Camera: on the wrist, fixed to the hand. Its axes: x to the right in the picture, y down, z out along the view.
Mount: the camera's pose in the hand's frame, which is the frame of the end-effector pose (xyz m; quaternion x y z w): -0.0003 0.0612 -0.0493 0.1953 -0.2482 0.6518 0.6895
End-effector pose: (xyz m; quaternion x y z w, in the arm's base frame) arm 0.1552 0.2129 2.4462 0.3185 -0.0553 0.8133 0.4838
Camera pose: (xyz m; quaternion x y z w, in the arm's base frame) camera 0.0821 0.2001 2.4204 -0.4799 0.2070 -0.8079 0.2725
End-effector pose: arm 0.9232 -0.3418 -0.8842 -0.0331 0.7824 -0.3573 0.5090
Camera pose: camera 0.9020 -0.2703 -0.9091 0.4979 0.3649 -0.0592 0.7845
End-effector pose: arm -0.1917 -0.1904 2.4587 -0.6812 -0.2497 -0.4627 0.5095
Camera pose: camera -0.1607 -0.2578 2.4327 -0.6478 0.0550 0.2309 0.7239
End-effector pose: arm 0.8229 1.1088 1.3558 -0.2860 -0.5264 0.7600 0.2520
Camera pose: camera 0.8526 1.1214 1.2841 0.3025 0.0907 -0.8621 0.3964
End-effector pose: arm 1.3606 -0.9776 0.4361 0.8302 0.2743 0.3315 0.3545
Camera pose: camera 1.3372 -0.9944 0.5092 -0.9027 0.3752 -0.2000 0.0657
